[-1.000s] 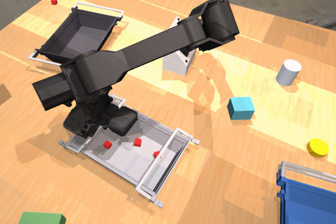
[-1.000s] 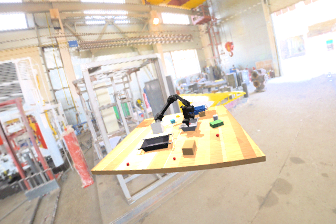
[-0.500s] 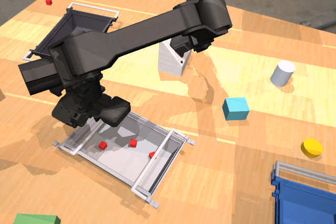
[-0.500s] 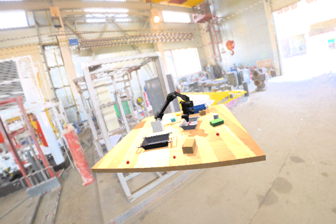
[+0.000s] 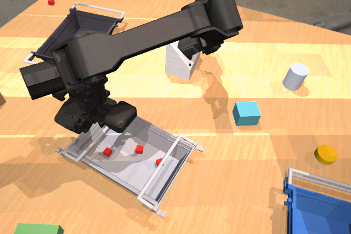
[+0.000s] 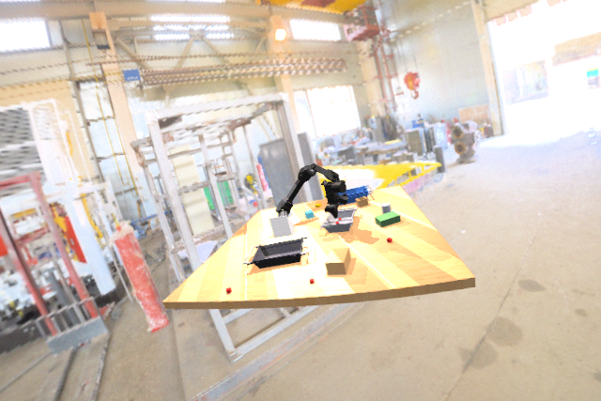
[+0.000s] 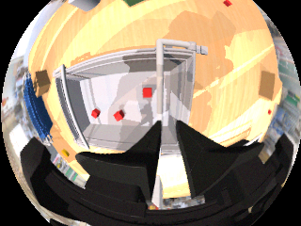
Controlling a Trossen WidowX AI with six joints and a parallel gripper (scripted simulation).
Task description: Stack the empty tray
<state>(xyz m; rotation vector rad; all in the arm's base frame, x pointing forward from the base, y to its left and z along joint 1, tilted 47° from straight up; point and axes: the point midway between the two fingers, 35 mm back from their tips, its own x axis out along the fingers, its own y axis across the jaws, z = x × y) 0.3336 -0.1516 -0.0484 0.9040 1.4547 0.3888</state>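
Right now my gripper tip is 32 cm past the black tray, 20 cm to the left of it and 4 cm above it. Round my gripper tip: green block (28 cm ahead, 3 cm to the right, 7 cm below); cyan block (18 cm behind, 35 cm to the left, 6 cm below); yellow disc (12 cm behind, 57 cm to the left, 8 cm below).
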